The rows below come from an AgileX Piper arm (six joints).
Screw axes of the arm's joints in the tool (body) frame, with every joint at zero. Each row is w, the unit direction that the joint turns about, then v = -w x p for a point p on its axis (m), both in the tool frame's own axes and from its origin. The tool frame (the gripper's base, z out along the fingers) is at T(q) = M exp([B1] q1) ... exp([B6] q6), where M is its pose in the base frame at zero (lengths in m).
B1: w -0.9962 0 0.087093 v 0 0.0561 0
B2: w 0 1 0 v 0.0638 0 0.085
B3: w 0 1 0 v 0.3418 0 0.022
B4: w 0 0 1 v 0 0 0
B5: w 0 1 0 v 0.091 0 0
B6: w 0 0 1 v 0 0 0
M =
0.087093 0 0.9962 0.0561
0 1 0 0
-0.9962 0 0.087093 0.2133
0 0 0 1
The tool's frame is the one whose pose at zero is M.
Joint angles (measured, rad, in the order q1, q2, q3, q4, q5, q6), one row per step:
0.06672, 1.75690, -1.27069, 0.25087, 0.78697, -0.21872
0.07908, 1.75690, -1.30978, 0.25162, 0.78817, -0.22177
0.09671, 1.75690, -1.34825, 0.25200, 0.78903, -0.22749
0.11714, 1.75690, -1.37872, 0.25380, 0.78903, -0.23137
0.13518, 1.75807, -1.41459, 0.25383, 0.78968, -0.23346
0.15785, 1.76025, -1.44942, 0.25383, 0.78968, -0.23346
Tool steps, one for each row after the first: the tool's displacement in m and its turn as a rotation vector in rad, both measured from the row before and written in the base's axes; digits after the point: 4 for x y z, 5 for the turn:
0.0054, 0.0050, 0.0108, 0.00239, -0.03839, 0.01510
0.0046, 0.0070, 0.0109, 0.00134, -0.03868, 0.02275
0.0029, 0.0082, 0.0088, 0.00324, -0.03099, 0.02325
0.0034, 0.0074, 0.0100, 0.00339, -0.03429, 0.01997
0.0026, 0.0093, 0.0095, 0.00477, -0.03230, 0.02267

